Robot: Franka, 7 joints.
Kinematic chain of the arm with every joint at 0, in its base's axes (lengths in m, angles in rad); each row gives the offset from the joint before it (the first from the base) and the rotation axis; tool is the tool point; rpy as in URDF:
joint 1: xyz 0 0 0.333 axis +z
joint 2: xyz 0 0 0 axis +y
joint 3: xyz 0 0 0.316 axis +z
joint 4: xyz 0.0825 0 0 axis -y
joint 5: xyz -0.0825 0 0.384 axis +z
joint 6: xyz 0 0 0 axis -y
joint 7: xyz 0.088 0 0 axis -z
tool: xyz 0 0 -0.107 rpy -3.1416 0 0
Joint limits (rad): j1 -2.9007..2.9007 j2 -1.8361..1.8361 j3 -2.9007..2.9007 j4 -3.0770..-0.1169 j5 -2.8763..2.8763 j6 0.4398..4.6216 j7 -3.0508..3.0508
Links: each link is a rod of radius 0.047 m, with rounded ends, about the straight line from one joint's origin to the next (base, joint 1, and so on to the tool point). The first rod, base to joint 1, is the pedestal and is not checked.
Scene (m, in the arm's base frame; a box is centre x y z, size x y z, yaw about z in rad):
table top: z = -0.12
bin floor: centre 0.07 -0.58 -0.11 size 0.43 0.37 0.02 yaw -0
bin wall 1: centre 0.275 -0.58 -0.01 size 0.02 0.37 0.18 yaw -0
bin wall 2: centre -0.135 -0.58 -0.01 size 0.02 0.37 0.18 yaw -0
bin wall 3: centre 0.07 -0.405 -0.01 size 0.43 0.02 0.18 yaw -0
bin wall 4: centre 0.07 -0.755 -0.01 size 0.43 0.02 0.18 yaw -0
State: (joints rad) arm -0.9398 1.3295 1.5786 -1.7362 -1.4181 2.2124 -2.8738
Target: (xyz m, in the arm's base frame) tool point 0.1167 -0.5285 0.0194
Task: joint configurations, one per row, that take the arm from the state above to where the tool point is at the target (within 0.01 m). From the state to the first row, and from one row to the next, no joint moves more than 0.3 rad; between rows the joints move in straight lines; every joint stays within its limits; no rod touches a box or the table.
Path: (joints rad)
1: -1.1945 1.1055 1.3820 -1.8292 -1.3882 2.0769 -2.8738
2: -1.4493 0.8815 1.1853 -1.9222 -1.3583 1.9415 -2.8738
3: -1.7040 0.6575 0.9887 -2.0153 -1.3284 1.8060 -2.8738
4: -1.9588 0.4335 0.7921 -2.1083 -1.2985 1.6705 -2.8738
5: -1.9424 0.7276 0.7226 -1.9992 -1.3441 1.7750 -2.8738
6: -1.9260 1.0217 0.6532 -1.8902 -1.3896 1.8794 -2.8738

